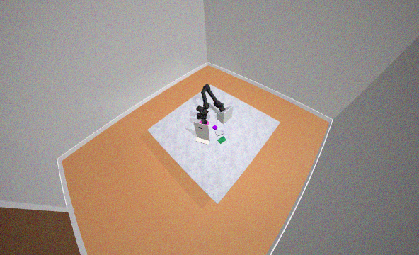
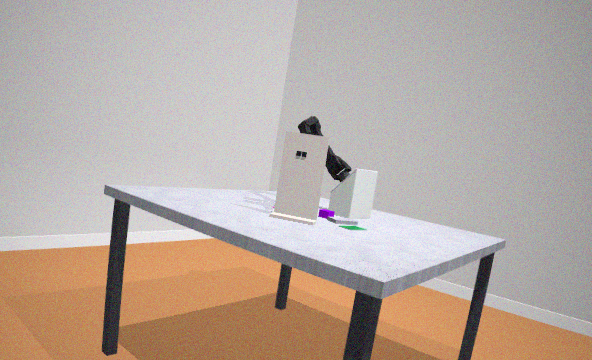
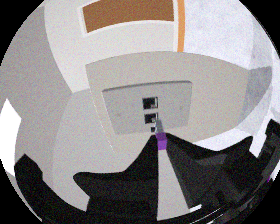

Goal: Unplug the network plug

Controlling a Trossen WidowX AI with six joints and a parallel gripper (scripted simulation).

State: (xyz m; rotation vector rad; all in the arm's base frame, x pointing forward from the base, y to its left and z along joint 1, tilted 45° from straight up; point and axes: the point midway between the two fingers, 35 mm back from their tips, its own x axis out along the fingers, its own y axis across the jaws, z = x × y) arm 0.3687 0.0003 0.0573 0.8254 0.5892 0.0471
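My gripper tip is 25 cm above the magenta patch, 15 cm past it and 13 cm to the left of it. The rest, counted from my gripper tip: grey panel (10 cm below, 6 cm ahead, 2 cm to the left); then purple plug (1 cm ahead).
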